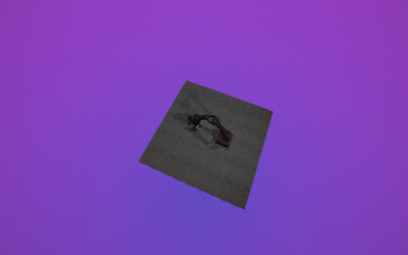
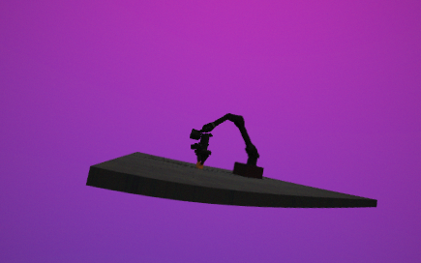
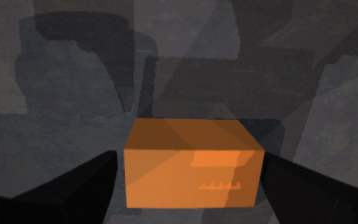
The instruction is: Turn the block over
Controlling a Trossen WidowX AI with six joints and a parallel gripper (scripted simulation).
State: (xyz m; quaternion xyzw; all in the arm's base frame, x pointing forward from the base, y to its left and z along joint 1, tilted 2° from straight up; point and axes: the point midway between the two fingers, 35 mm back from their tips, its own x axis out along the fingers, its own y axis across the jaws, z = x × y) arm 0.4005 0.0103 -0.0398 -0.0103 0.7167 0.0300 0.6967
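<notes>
Right now my gripper tip is 10 mm past the orange block.
</notes>
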